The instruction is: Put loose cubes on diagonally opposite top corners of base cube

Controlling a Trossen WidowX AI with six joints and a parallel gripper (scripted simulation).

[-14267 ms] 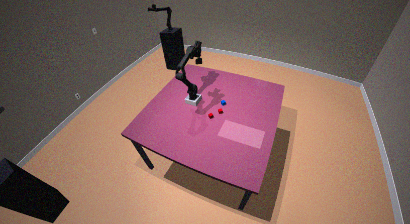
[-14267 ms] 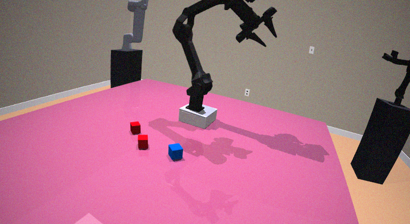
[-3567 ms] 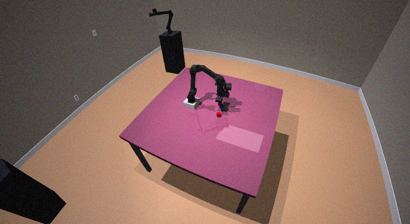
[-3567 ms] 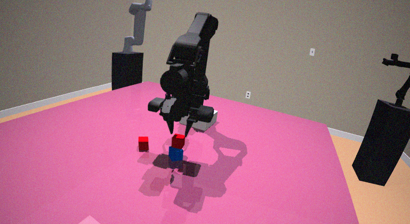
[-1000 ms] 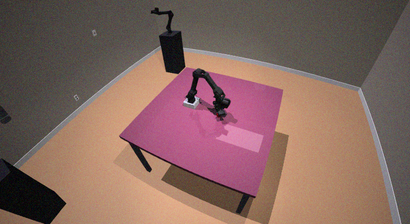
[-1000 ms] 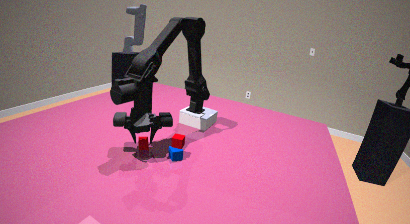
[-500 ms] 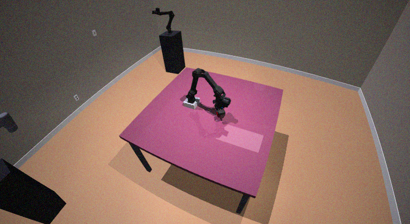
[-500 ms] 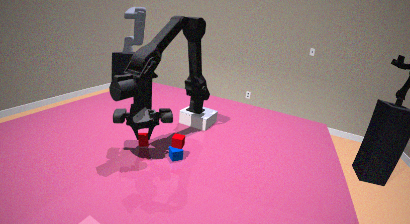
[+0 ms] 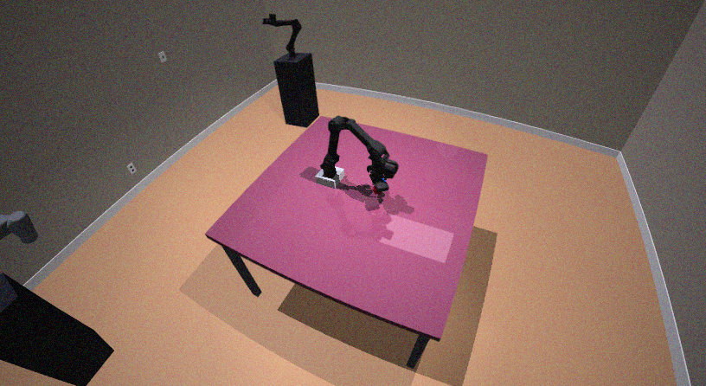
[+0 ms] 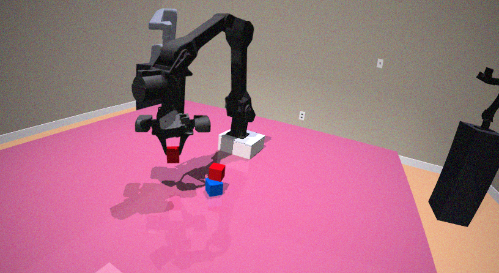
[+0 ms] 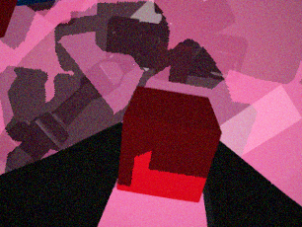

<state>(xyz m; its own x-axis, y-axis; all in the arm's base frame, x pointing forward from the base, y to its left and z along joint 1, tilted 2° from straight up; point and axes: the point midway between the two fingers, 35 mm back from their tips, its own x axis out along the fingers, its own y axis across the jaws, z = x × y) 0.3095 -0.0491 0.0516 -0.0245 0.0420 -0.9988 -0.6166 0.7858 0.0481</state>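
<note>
Right now my gripper tip is 120 mm to the right of the blue cube, 60 mm above it and 20 mm past it.
</note>
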